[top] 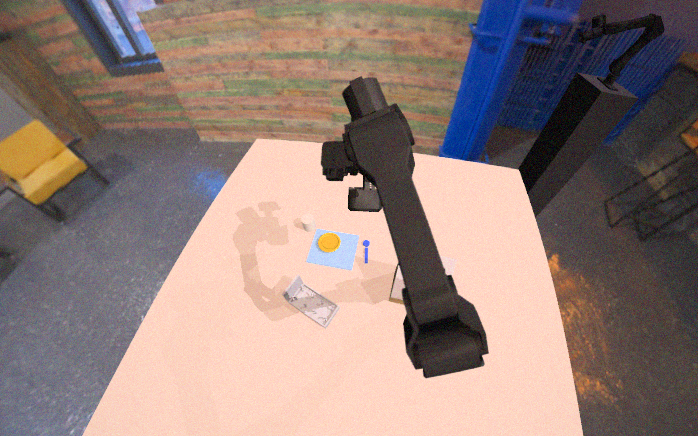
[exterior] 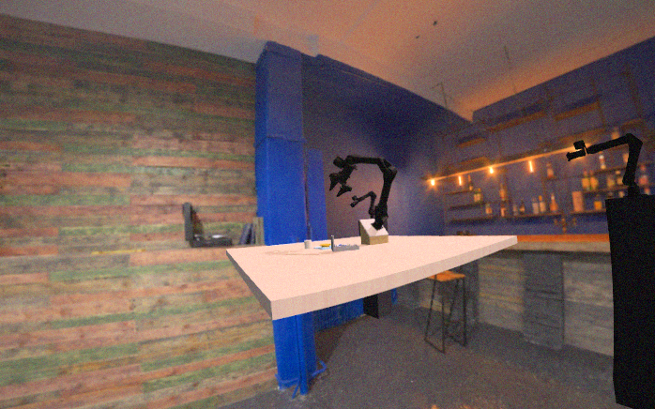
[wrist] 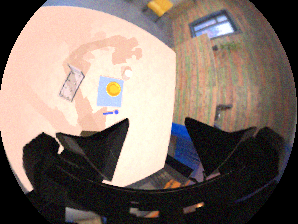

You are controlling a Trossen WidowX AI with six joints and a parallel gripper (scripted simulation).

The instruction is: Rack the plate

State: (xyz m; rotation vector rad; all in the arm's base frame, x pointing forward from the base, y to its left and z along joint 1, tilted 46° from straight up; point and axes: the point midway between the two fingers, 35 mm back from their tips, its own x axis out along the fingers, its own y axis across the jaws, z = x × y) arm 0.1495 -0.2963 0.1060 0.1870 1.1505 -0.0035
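Now: gripper tip 90 mm short of the yellow plate, 10 mm to the right of it and 320 mm above it. Round my gripper tip: light blue mat: 80 mm ahead, 20 mm to the left, 330 mm below; small cup: 170 mm ahead, 60 mm to the right, 310 mm below; blue utensil: 30 mm behind, 20 mm to the left, 330 mm below.
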